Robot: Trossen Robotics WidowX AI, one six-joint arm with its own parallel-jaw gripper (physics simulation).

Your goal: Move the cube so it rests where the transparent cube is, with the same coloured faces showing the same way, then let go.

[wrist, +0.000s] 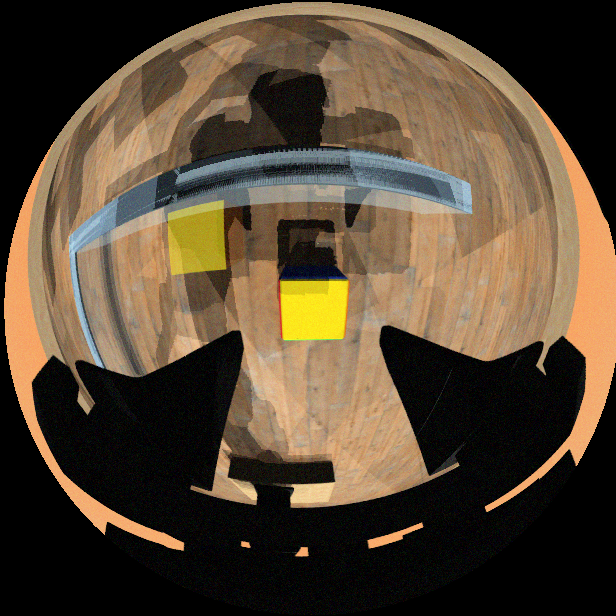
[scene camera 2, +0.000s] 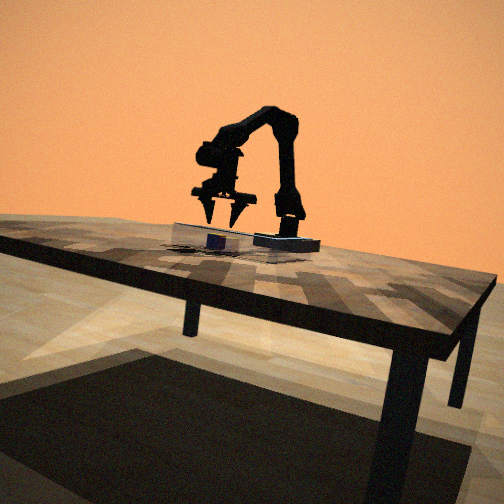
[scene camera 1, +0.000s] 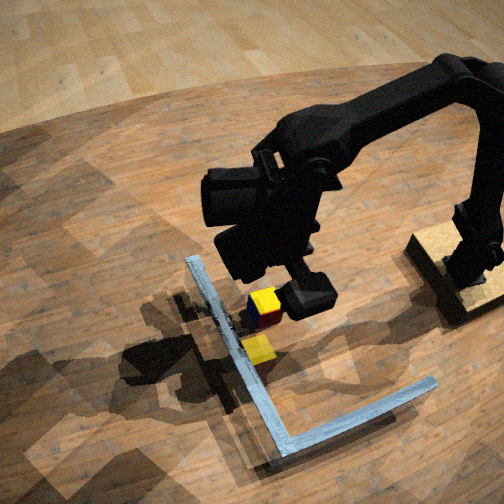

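The cube [scene camera 1: 265,306] has a yellow top, a blue side and a red side. It rests on the wooden table beside the long bar of the grey L-shaped fence [scene camera 1: 262,385]. It also shows in the wrist view [wrist: 313,307]. The transparent cube [scene camera 1: 259,349] has a yellow top and sits just nearer along the bar; it also shows in the wrist view [wrist: 197,236]. My gripper [wrist: 310,385] is open and empty, hanging above the cube with its fingers apart and clear of it. From the side view the gripper [scene camera 2: 224,210] is well above the cube [scene camera 2: 215,241].
The arm's base block [scene camera 1: 455,270] stands at the right of the table. The fence's short bar [scene camera 1: 365,416] closes off the near side. The table edge is far from the cube.
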